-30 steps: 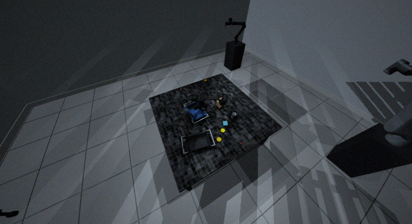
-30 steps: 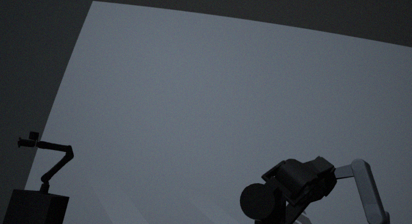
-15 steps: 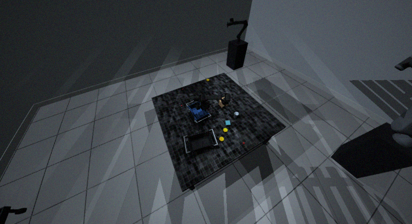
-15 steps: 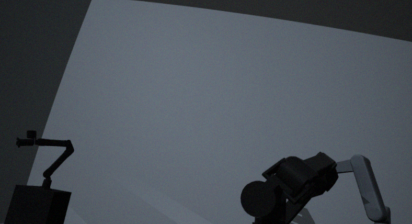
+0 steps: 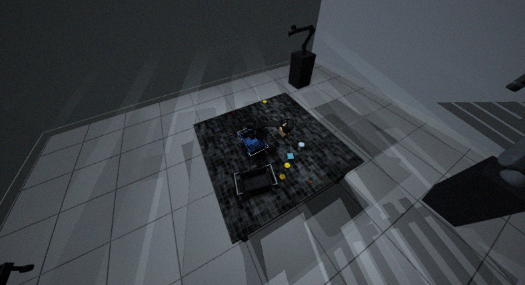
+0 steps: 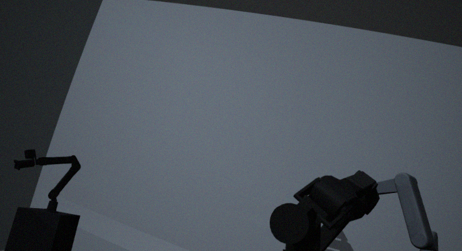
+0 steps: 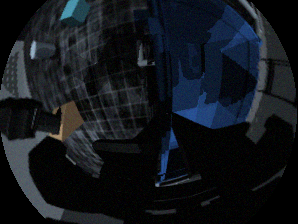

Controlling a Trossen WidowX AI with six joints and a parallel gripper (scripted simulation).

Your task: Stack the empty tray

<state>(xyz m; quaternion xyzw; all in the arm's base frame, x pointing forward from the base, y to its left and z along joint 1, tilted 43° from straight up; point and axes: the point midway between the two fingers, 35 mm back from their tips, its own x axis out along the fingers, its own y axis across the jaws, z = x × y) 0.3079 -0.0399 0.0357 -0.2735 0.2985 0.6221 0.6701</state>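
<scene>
Right now the blue tray is 7 cm ahead of my gripper tip and 3 cm above it. Round my gripper tip: teal block (29 cm to the left, 16 cm behind, 7 cm below); then pale disc (32 cm behind, 25 cm to the left, 5 cm below).
</scene>
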